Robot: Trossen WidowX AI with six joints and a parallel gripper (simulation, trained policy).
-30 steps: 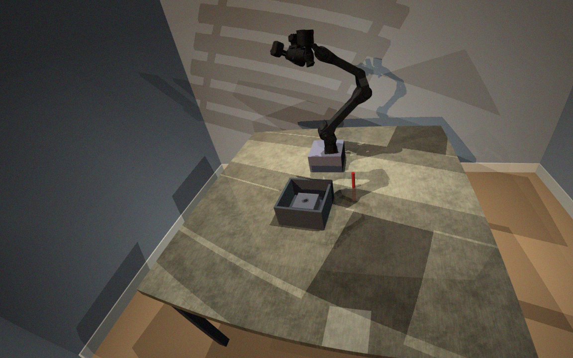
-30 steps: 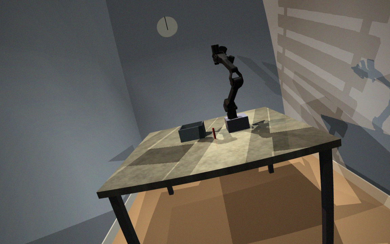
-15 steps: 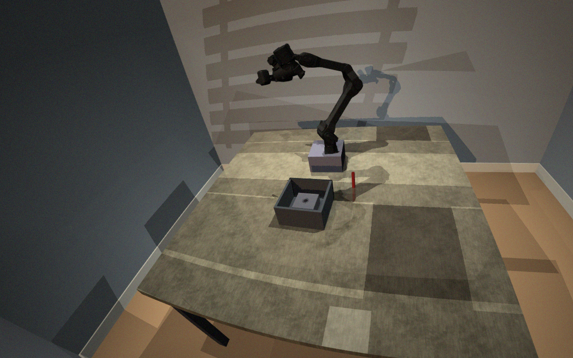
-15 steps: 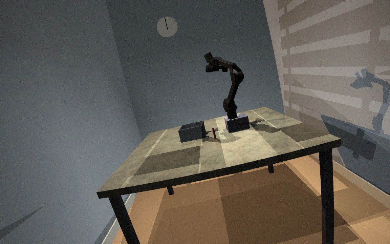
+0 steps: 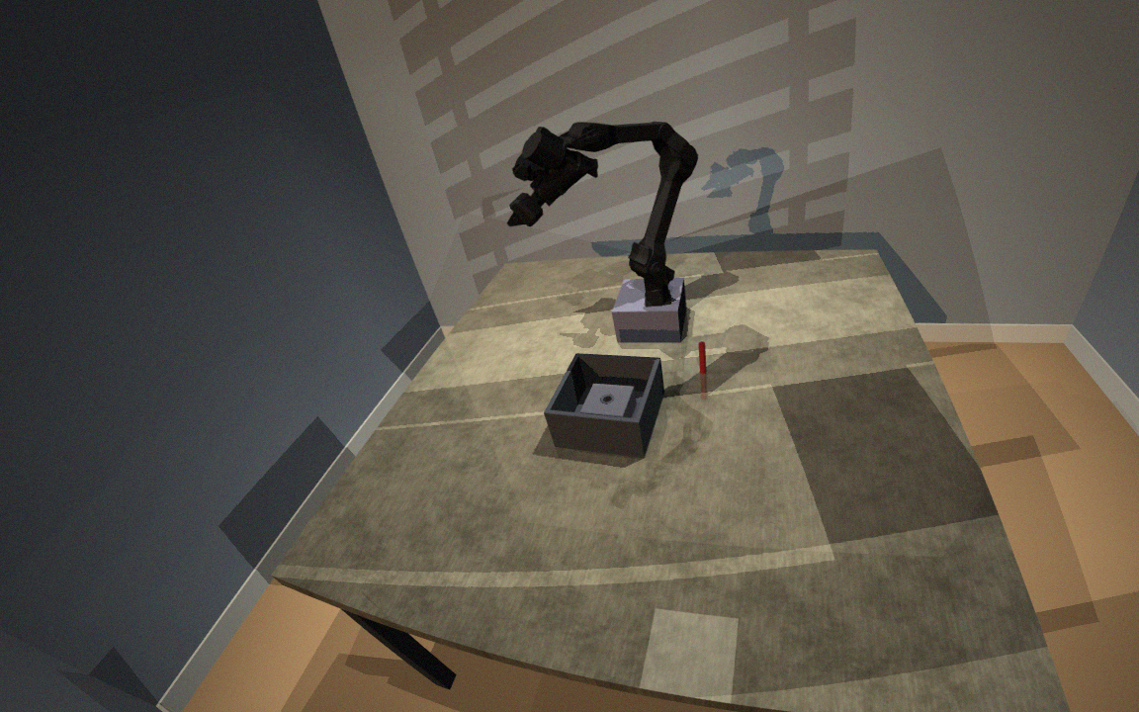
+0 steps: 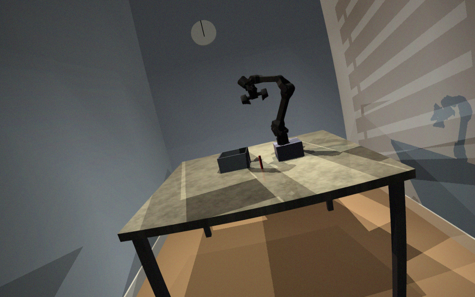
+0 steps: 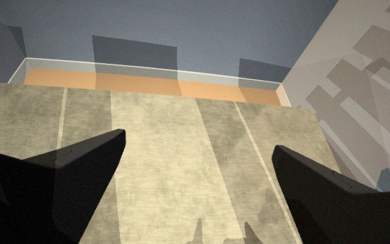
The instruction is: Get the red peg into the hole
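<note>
The red peg lies 14 cm ahead of my gripper tip, 37 cm to the left of it and 34 cm below it. Also, from my gripper tip: grey plate 27 cm ahead, 16 cm to the left, 33 cm below; then dark box 27 cm ahead, 16 cm to the left, 35 cm below.
</note>
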